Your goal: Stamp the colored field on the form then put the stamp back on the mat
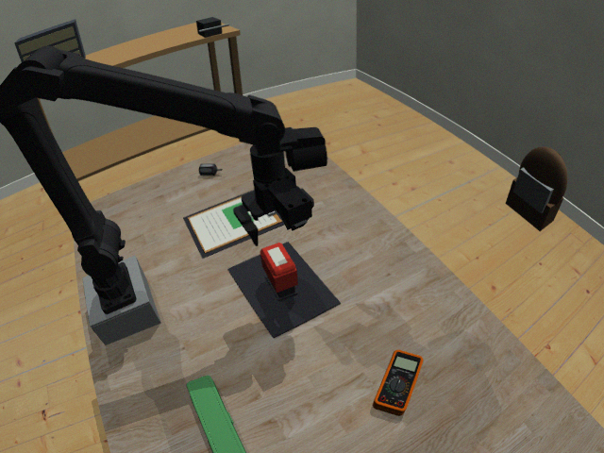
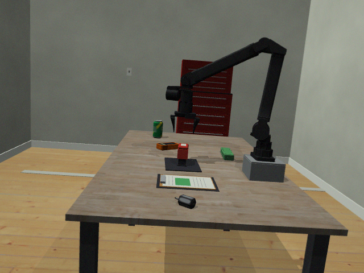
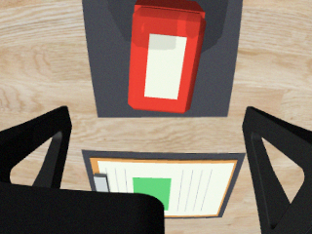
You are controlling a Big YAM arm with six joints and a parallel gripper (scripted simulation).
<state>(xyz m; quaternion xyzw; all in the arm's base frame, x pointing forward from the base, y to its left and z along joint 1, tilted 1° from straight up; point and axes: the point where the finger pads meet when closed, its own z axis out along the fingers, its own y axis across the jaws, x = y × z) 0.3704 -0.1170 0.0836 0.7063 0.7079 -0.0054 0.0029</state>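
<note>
Right now the red stamp is 120 mm below my hand. From my hand the other things lie so: green case (280 mm behind, 240 mm to the right, 160 mm below); dark mat (170 mm below); clipboard (280 mm to the left, 170 mm below).
</note>
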